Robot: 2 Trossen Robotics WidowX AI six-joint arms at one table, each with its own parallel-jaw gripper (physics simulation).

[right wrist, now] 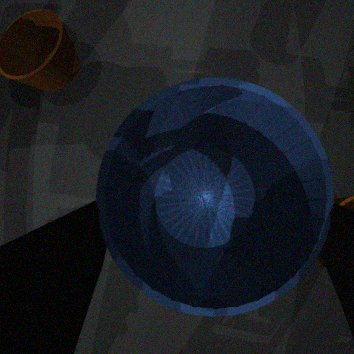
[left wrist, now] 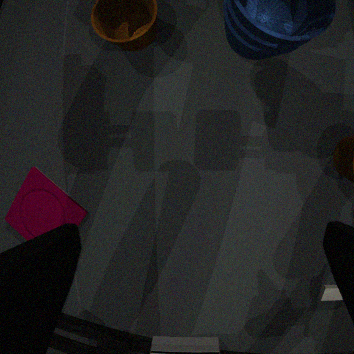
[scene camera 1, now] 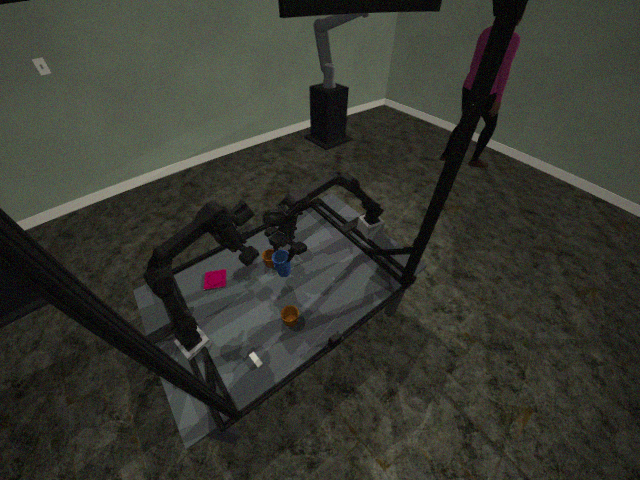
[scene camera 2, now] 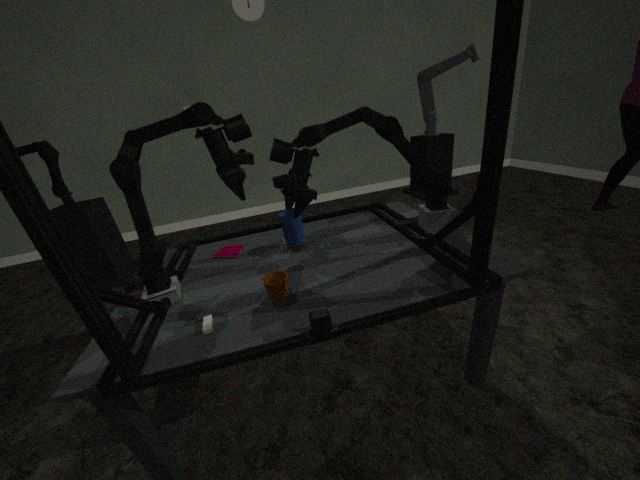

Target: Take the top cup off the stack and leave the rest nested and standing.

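Pixels of known places: left gripper, fingertip midpoint: (left wrist: 205, 237) (scene camera 2: 241, 197); right gripper, fingertip midpoint: (right wrist: 215, 214) (scene camera 1: 281, 257) (scene camera 2: 291, 215); left arm's base at its link origin: (scene camera 1: 191, 340) (scene camera 2: 159, 287); right arm's base at its link origin: (scene camera 1: 371, 219) (scene camera 2: 436, 207).
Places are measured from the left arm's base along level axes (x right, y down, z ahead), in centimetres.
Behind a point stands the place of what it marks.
Note:
Nested blue cups (scene camera 1: 282, 265) (scene camera 2: 293, 230) (left wrist: 260, 47) form a stack at the back middle, its base seemingly a little above the table. In the right wrist view the open mouth of the top blue cup (right wrist: 205, 200) fills the middle. My right gripper (scene camera 1: 286, 251) @[y -13.4, x 6.6, z 45.5 cm] (scene camera 2: 294, 210) @[y -13.4, x 6.6, z 45.5 cm] (right wrist: 215, 214) @[y -13.4, x 6.6, z 45.5 cm] is shut on this top cup, fingers on opposite sides. The lower cups still look nested under it; their exact number is unclear. My left gripper (scene camera 1: 249, 255) @[y -22.0, x 1.1, z 31.9 cm] (scene camera 2: 242, 197) @[y -22.0, x 1.1, z 31.9 cm] (left wrist: 205, 237) @[y -22.0, x 1.1, z 31.9 cm] is open and empty, above the table to the left of the stack.
One orange cup (scene camera 1: 268, 258) @[y 2.9, x -9.1, z 49.0 cm] (scene camera 2: 293, 249) @[y 3.7, x -4.0, z 47.0 cm] (left wrist: 124, 42) @[y -1.8, x -6.4, z 44.9 cm] is close behind the stack. Another orange cup (scene camera 1: 290, 315) @[y 3.8, x 20.5, z 34.1 cm] (scene camera 2: 276, 287) @[y -1.3, x 25.6, z 31.8 cm] (right wrist: 57, 70) @[y 0.2, x 19.7, z 34.8 cm] stands nearer the front. A magenta square (scene camera 1: 215, 279) @[y 3.4, x -19.5, z 24.2 cm] (scene camera 2: 229, 251) @[y 3.4, x -19.0, z 24.2 cm] (left wrist: 42, 210) @[y 3.4, x -19.6, z 25.1 cm] lies at the left; a white block (scene camera 1: 255, 359) @[y 3.0, x 23.3, z 12.1 cm] (scene camera 2: 207, 323) @[y 3.0, x 23.7, z 12.2 cm] lies front left.

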